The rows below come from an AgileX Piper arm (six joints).
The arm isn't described. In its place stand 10 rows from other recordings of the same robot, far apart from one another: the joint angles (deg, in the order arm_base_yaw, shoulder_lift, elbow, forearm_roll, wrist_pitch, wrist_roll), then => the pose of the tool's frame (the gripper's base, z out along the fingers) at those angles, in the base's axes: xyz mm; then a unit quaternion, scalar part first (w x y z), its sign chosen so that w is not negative.
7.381 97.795 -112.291 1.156 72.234 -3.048 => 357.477 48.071 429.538 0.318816 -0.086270 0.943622 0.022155
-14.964 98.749 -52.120 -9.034 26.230 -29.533 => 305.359 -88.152 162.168 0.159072 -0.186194 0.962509 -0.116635
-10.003 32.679 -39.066 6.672 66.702 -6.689 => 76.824 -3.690 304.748 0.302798 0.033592 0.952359 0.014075
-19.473 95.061 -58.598 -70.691 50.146 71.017 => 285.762 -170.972 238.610 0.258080 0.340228 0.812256 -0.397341
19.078 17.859 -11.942 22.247 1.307 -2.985 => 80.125 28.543 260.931 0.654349 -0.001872 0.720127 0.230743
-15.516 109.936 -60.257 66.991 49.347 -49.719 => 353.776 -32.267 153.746 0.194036 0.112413 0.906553 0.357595
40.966 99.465 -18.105 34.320 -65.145 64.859 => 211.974 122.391 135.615 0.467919 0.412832 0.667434 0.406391
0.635 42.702 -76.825 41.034 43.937 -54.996 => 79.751 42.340 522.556 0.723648 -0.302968 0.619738 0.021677
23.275 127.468 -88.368 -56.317 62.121 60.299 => 423.857 109.458 140.462 0.233883 0.049094 0.911944 -0.333537
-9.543 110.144 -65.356 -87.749 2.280 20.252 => 403.751 -71.544 172.939 0.320111 -0.431391 0.796397 -0.277819
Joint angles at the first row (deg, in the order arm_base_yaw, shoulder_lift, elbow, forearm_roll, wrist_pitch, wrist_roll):
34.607 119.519 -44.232 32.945 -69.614 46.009
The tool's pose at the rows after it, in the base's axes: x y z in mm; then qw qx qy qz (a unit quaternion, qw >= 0):
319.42 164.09 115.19 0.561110 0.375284 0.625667 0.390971
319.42 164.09 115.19 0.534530 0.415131 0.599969 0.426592
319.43 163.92 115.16 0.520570 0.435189 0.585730 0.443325
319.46 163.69 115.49 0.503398 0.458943 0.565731 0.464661
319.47 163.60 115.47 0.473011 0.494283 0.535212 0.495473
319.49 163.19 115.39 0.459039 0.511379 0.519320 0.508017
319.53 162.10 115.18 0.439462 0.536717 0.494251 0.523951
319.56 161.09 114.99 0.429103 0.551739 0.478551 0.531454
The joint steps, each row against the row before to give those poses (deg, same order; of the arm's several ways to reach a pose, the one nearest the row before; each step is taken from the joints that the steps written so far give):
0.000 0.001 -0.001 0.000 0.114 9.224
0.000 0.000 0.000 0.000 0.000 7.449
-0.001 0.000 0.001 0.114 0.000 3.724
0.002 -0.002 0.000 0.116 -0.229 4.698
-0.002 0.001 0.000 0.056 0.000 7.277
0.001 0.001 -0.001 0.288 0.000 3.323
0.001 0.000 0.001 0.745 -0.001 4.698
-0.001 -0.002 0.000 0.686 0.001 2.578

